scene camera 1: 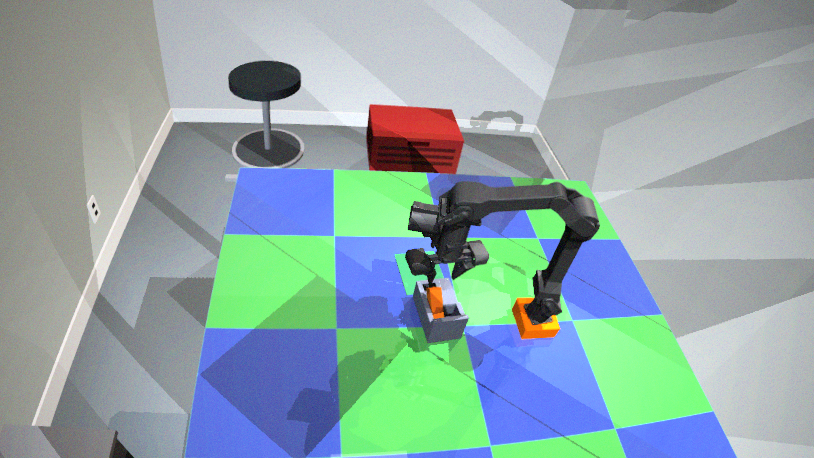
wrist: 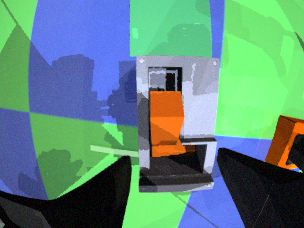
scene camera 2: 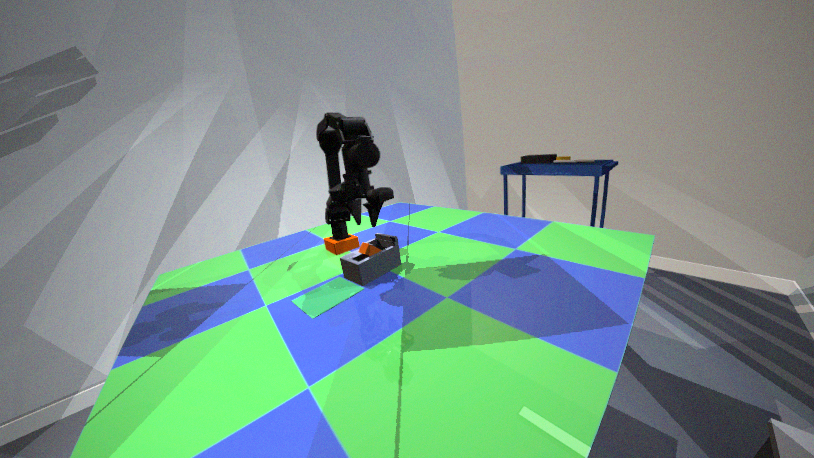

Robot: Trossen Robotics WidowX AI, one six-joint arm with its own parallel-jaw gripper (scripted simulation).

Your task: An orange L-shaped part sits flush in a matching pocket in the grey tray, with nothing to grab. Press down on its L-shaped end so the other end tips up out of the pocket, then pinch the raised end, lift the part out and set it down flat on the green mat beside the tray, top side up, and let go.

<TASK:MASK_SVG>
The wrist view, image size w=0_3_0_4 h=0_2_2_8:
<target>my gripper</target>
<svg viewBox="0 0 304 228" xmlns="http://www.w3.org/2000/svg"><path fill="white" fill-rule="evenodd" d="M131 157L129 155L121 155L120 159L117 159L115 163L111 163L107 169L103 169L95 177L84 182L83 185L77 186L76 189L68 191L68 193L61 195L59 198L52 199L52 201L21 197L21 195L1 190L0 218L5 223L3 228L121 228L124 223L125 207L128 205L128 195L132 185ZM217 149L217 166L219 166L221 177L224 178L224 185L227 185L229 194L231 194L233 203L235 203L237 211L239 211L245 228L304 228L304 173L291 169L288 170L285 167L272 165L272 163L260 161L260 159L248 157L247 154L241 154L240 151L237 153L237 151L229 150L227 147L219 147Z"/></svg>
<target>orange L-shaped part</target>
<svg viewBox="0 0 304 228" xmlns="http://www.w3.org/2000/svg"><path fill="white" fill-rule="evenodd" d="M149 91L149 126L151 126L152 158L192 157L196 146L181 145L179 138L181 126L183 126L185 118L181 91Z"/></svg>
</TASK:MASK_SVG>
